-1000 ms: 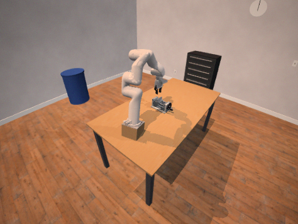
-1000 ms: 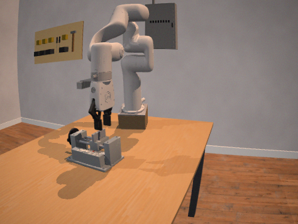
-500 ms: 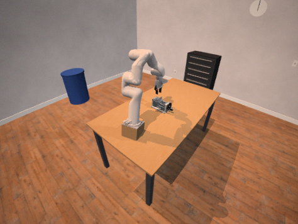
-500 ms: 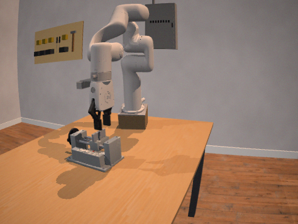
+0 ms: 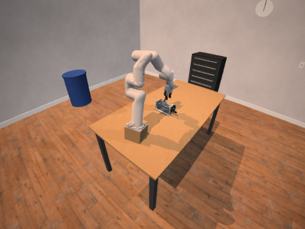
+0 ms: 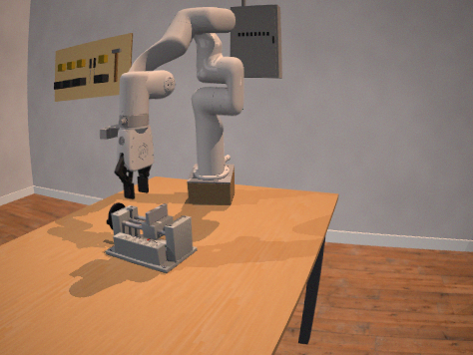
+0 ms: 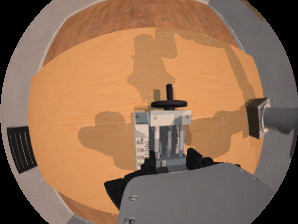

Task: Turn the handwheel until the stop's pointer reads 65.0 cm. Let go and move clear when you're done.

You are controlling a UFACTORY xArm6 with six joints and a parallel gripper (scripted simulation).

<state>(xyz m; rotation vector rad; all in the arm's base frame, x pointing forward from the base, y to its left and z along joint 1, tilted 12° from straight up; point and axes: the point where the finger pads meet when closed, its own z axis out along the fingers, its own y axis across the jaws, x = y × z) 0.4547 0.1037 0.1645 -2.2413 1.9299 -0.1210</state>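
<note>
The black handwheel lies 11 cm to the right of my hand and 11 cm below it. The rest, counted from my hand: grey stop fixture (8 cm below, 5 cm to the left, 1 cm behind).
</note>
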